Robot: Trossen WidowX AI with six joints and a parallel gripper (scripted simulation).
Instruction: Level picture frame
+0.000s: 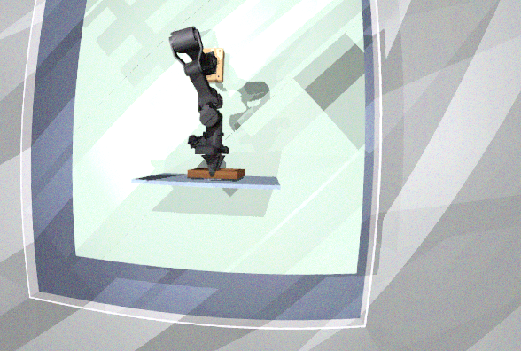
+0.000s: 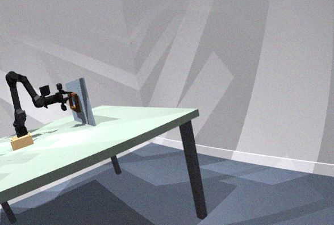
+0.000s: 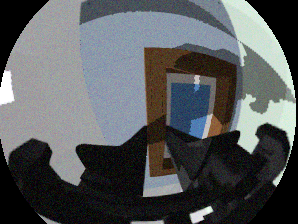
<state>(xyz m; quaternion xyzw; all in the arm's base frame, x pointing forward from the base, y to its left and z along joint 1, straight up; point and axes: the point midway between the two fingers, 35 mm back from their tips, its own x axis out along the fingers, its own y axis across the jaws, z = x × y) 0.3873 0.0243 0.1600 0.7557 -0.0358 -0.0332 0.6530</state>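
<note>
My gripper tip is now 50 mm above the picture frame and 10 mm to the right of it. Also, from my gripper tip: wall panel (60 mm below, 20 mm to the right, 10 mm ahead).
</note>
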